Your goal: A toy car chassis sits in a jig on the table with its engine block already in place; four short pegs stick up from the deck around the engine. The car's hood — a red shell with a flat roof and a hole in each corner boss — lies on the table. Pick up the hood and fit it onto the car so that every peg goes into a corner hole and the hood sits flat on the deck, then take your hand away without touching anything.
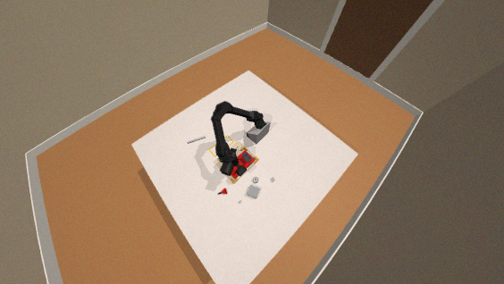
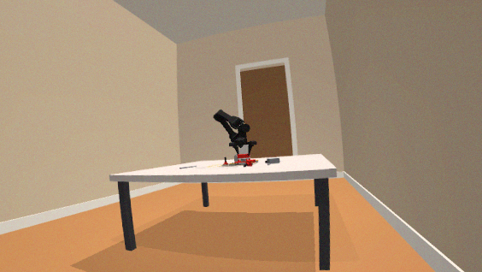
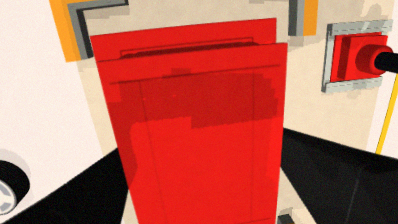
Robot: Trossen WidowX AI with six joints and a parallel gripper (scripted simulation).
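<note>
Now: the red hood right at my gripper tip. From my gripper tip the other things lie so: thin grey rod: 40 cm to the right, 8 cm ahead, 6 cm below; then grey engine block: 4 cm below; then tiny grey piece: 24 cm to the left, 14 cm behind, 6 cm below.
</note>
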